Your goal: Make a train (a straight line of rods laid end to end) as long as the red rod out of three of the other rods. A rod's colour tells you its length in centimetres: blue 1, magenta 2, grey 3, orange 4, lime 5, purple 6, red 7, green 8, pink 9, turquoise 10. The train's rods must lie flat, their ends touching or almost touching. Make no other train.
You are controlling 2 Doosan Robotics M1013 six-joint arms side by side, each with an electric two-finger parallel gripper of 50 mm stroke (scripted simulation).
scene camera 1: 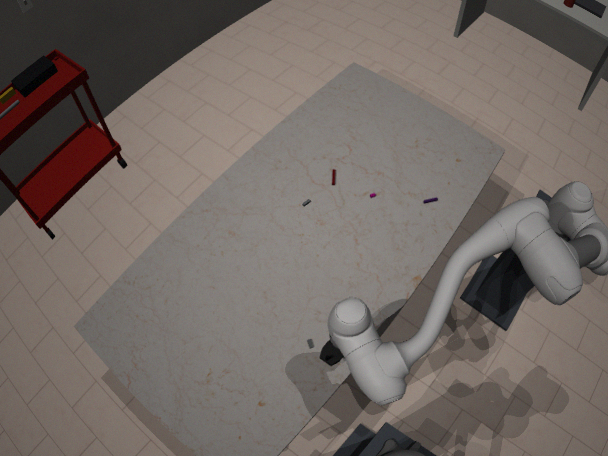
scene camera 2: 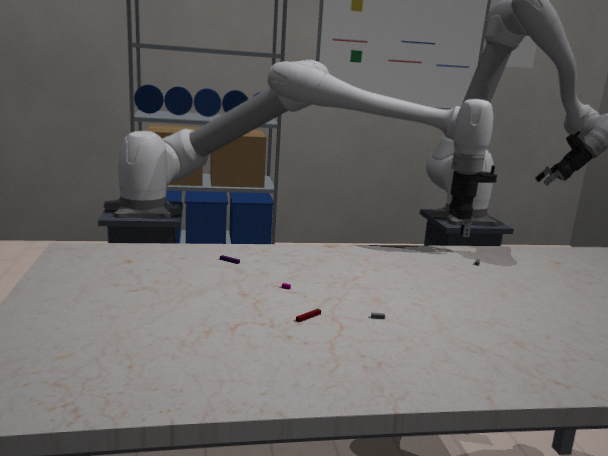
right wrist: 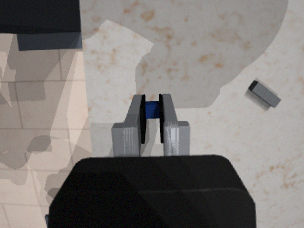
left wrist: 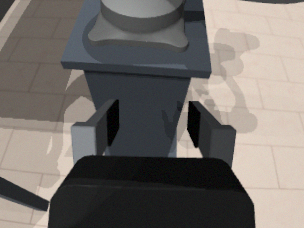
Labels:
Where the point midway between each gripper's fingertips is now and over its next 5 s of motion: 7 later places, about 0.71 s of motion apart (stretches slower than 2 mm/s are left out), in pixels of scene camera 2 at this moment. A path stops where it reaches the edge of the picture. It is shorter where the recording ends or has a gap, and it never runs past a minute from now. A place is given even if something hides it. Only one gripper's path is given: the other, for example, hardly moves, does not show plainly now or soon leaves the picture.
My right gripper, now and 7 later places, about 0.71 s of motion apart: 464, 235; 462, 248; 462, 251; 465, 231; 468, 225; 478, 237; 479, 242; 479, 248

